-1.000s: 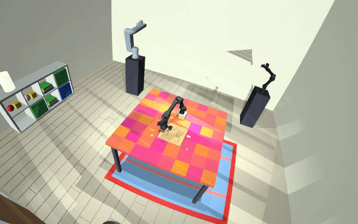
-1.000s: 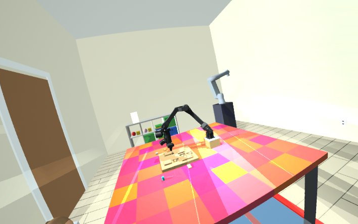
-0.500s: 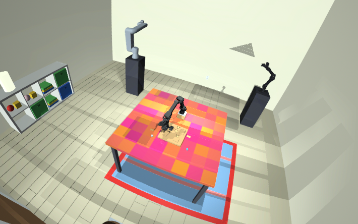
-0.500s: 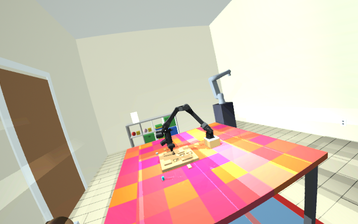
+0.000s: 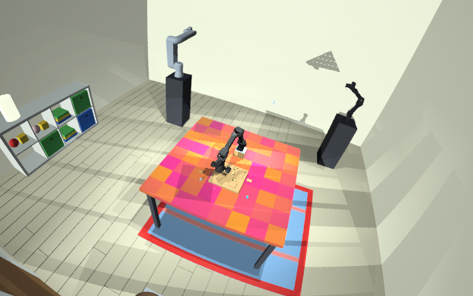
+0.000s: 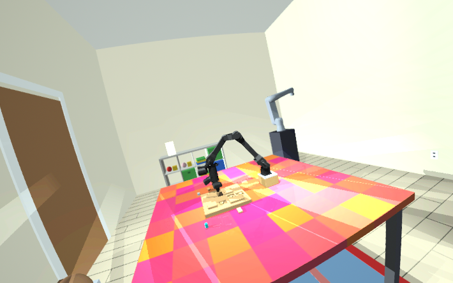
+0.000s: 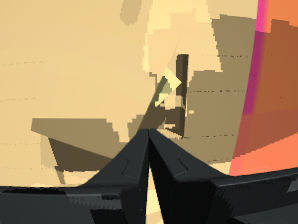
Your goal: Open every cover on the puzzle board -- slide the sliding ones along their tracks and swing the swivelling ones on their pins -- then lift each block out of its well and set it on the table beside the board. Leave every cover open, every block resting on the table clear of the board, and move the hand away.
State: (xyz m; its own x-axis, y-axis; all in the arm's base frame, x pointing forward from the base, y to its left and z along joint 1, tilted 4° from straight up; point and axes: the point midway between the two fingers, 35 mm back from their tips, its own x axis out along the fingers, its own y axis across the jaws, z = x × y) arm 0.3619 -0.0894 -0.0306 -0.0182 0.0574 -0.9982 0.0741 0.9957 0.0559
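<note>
My gripper tip is 100 mm to the right of the tan wooden puzzle board and 10 mm past it. From my gripper tip the other things lie so: cyan block: 310 mm to the left, 160 mm ahead, 10 mm below.
</note>
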